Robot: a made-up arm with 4 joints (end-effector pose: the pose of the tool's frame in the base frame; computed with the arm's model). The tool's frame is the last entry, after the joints. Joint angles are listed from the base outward.
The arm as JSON. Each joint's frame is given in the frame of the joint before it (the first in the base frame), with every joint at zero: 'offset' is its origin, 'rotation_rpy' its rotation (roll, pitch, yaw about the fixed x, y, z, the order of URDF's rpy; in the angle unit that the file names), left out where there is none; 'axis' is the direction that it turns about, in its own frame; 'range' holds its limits. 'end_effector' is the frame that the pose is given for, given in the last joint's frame.
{
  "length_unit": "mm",
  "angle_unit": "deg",
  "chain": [
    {
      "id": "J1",
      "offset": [
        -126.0,
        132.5,
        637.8
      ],
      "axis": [
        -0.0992,
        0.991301,
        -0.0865
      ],
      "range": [
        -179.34,
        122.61
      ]
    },
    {
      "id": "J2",
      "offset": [
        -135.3,
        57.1,
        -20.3
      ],
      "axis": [
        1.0,
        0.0,
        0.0
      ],
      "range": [
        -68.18,
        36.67
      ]
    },
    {
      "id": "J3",
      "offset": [
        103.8,
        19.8,
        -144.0
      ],
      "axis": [
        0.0,
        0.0,
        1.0
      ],
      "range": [
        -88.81,
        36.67
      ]
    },
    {
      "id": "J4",
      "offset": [
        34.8,
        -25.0,
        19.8
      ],
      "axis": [
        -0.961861,
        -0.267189,
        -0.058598
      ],
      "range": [
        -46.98,
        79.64
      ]
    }
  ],
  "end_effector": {
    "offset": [
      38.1,
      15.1,
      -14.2
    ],
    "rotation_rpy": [
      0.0,
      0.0,
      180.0
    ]
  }
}
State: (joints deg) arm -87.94 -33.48 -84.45 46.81
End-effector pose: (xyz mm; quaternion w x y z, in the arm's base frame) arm -16.0 85.7 585.5 0.8077 -0.3625 -0.1089 0.4520
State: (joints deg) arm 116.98 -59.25 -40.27 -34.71
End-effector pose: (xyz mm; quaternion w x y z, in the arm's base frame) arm -189.0 61.1 663.4 0.0306 0.6872 0.4092 0.5995
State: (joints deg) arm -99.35 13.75 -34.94 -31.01
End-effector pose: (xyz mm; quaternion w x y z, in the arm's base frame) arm 7.5 228.2 686.3 0.1669 0.6082 0.5150 -0.5806
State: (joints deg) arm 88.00 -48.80 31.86 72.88
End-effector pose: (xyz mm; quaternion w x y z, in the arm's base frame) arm -257.7 104.5 586.9 0.7384 -0.2679 -0.4056 -0.4674
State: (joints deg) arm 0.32 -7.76 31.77 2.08
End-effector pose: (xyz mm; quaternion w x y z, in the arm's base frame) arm -90.7 219.7 473.3 0.2726 -0.0118 -0.0800 -0.9587
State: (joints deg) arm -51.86 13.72 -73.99 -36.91
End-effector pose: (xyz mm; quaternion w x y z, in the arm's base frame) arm -14.2 191.5 529.7 0.3170 -0.3201 -0.6238 0.6386
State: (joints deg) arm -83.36 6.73 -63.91 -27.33
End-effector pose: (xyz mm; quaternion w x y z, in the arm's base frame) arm 24.3 187.9 615.8 0.1520 -0.5172 -0.5944 0.5968
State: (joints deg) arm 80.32 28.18 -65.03 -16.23
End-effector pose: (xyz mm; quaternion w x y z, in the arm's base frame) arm -287.4 207.8 602.1 0.6603 0.5147 0.1211 0.5333
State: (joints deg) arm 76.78 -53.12 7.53 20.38
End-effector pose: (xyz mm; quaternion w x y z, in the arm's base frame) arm -227.5 76.9 575.7 0.3793 -0.5096 -0.4664 -0.6155
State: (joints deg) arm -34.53 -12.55 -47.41 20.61
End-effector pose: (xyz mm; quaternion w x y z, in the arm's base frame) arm -37.0 125.4 520.8 0.4459 -0.2698 0.1159 0.8455
